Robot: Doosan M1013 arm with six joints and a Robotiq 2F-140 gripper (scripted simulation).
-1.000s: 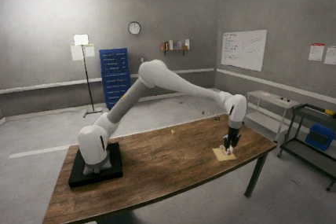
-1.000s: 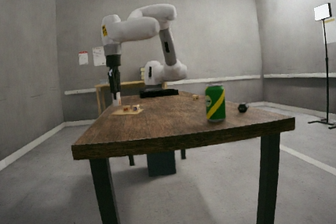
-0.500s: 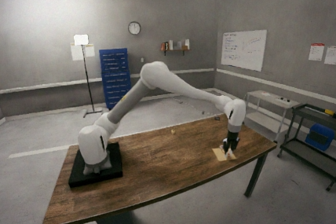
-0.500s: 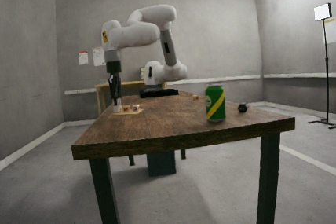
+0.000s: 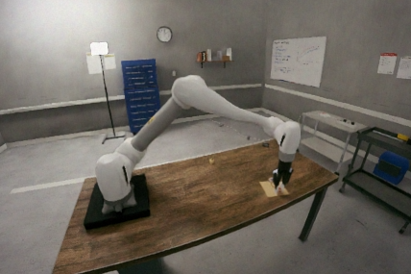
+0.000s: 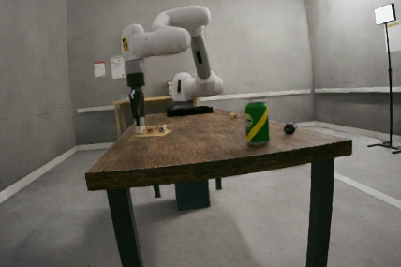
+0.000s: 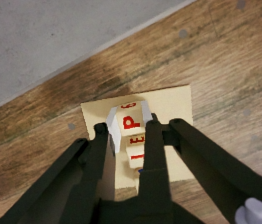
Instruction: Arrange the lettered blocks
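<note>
My gripper is now 10 mm short of the tan mat, 50 mm to the right of it and 40 mm above it. The rest, counted from my hand: green can 430 mm ahead, 330 mm to the left, 20 mm above; then dark object 340 mm ahead, 500 mm to the left, 20 mm below.
</note>
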